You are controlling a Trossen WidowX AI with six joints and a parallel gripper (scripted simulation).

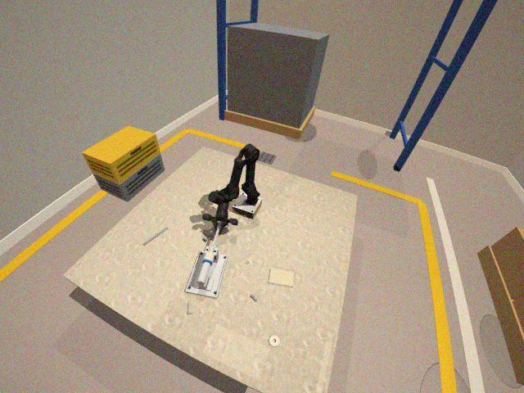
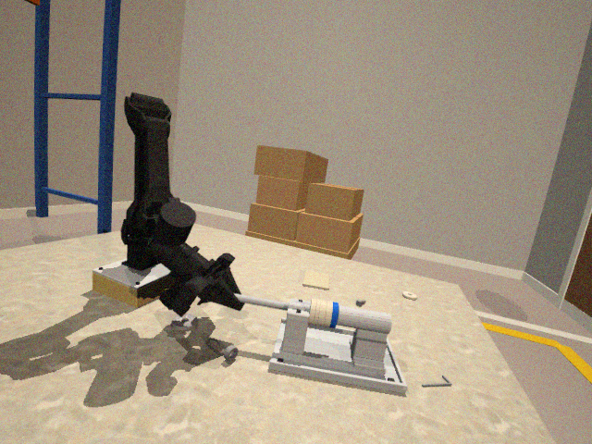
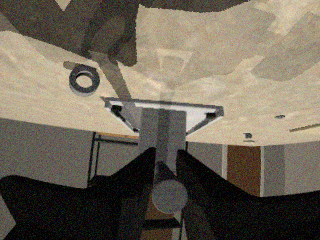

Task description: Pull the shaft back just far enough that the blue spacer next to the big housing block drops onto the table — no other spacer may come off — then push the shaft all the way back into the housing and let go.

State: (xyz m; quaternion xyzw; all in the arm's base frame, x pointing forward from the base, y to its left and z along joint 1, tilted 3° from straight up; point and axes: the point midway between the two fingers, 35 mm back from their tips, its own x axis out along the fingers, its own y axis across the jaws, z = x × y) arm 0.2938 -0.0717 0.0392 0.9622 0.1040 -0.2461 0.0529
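My gripper tip is now 70 mm short of the grey shaft, 20 mm to the right of it and 20 mm below it. From my gripper tip the other things lie so: blue spacer: 170 mm ahead, 40 mm to the left, 20 mm above; then grey washer: 110 mm behind, 20 mm to the right, 60 mm below; then nut: 20 mm ahead, 70 mm to the right, 50 mm below.
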